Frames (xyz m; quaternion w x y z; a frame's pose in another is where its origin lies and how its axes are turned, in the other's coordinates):
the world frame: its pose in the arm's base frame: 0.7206 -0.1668 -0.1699 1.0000 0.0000 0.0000 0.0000
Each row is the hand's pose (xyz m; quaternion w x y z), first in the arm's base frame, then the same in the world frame.
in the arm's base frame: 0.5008 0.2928 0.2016 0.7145 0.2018 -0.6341 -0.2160
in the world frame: -0.2198 0.4596 0.3715 0.7145 0.2018 -0.6341 -0.2160
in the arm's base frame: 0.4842 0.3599 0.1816 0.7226 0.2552 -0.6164 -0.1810
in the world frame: -0.2364 0.5267 0.3515 0.7226 0.2552 -0.6164 -0.1810
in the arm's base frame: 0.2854 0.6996 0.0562 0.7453 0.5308 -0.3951 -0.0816
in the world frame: -0.4352 0.8664 0.2261 0.7453 0.5308 -0.3951 -0.0816
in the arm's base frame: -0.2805 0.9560 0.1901 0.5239 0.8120 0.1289 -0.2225
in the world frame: -1.0011 1.1228 0.3600 0.5239 0.8120 0.1289 -0.2225
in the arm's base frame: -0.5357 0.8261 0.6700 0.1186 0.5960 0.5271 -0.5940
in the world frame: -1.2563 0.9929 0.8399 0.1186 0.5960 0.5271 -0.5940
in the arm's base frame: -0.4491 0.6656 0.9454 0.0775 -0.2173 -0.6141 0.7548
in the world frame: -1.1697 0.8324 1.1153 0.0775 -0.2173 -0.6141 0.7548
